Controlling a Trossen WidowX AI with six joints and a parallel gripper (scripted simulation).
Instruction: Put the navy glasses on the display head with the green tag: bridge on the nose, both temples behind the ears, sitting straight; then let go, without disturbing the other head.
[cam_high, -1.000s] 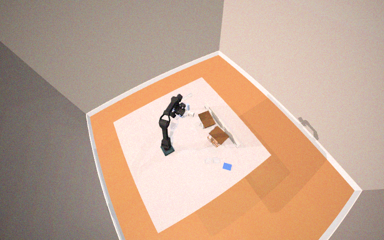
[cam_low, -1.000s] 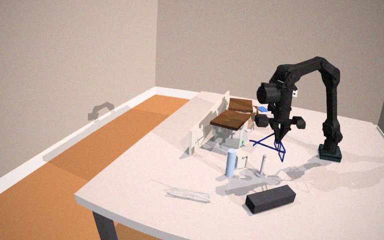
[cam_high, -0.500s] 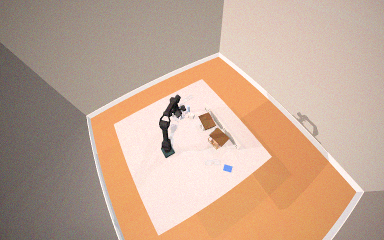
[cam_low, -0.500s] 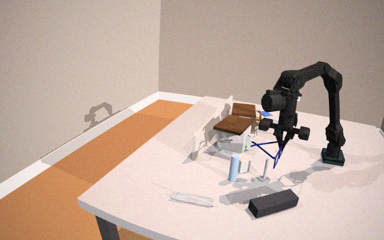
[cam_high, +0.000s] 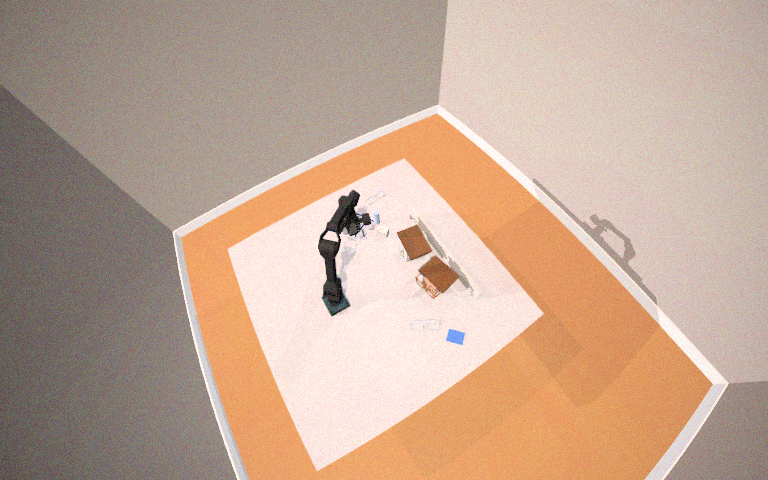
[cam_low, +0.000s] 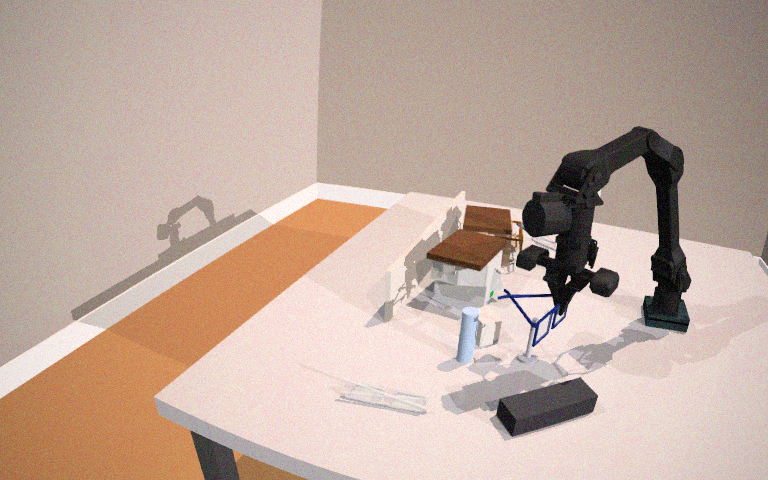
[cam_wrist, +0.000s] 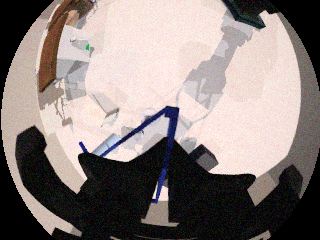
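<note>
Right now my gripper tip is 80 mm above the grey peg and 40 mm short of it. Also, from my gripper tip: dark block (160 mm to the left, 80 mm below, 30 mm behind); then light blue cylinder (150 mm ahead, 60 mm to the left, 50 mm below); then beige cube (150 mm ahead, 80 mm below, 30 mm to the right).
</note>
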